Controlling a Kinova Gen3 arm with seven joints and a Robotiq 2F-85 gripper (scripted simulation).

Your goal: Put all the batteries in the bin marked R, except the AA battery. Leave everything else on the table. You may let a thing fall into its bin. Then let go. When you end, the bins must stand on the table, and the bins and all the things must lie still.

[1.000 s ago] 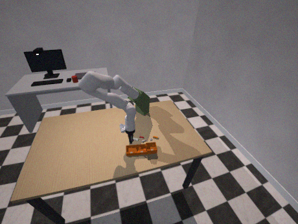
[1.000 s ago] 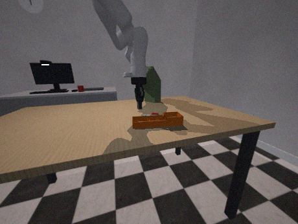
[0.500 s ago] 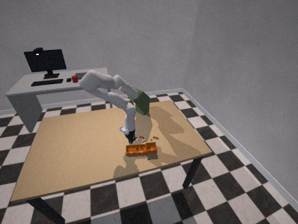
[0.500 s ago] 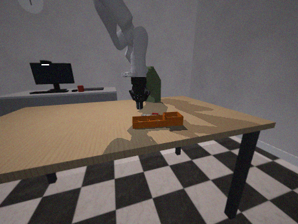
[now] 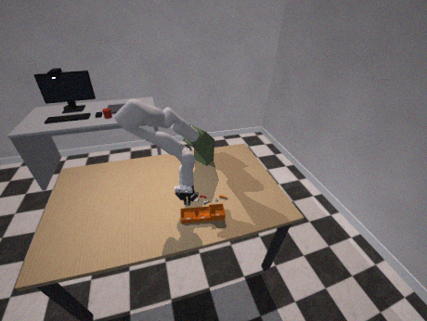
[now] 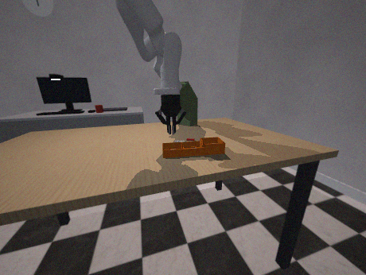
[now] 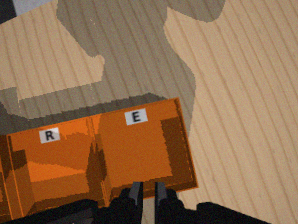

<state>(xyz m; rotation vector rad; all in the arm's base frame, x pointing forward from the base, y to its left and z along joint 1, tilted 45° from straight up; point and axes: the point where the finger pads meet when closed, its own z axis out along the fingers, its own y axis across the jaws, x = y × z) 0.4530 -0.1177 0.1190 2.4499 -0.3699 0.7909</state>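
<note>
My hand is 80 mm to the right of the orange bin row, 70 mm above it and 50 mm short of it. From my hand the other things lie so: thin red battery: 130 mm to the left, 90 mm below, 90 mm behind; white domino tile: 90 mm below, 90 mm behind, 60 mm to the left; grey bolt: 120 mm to the left, 90 mm below, 40 mm behind.
</note>
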